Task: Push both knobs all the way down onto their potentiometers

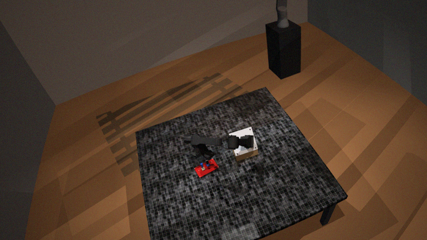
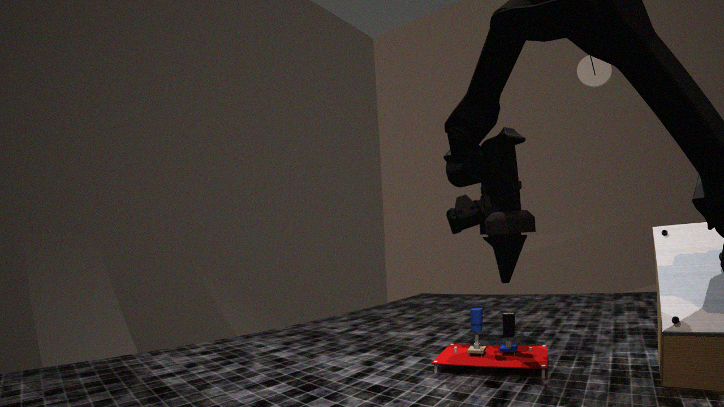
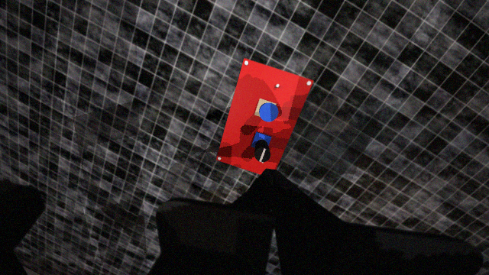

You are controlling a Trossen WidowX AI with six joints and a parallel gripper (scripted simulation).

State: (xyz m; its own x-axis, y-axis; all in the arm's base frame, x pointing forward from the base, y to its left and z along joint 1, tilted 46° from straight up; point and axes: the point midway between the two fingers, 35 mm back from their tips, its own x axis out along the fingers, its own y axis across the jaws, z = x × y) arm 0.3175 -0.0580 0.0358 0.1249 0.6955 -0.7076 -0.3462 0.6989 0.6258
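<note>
Now: the blue knob 40 mm ahead of my gripper tip, 20 mm to the left of it and 50 mm below it.
</note>
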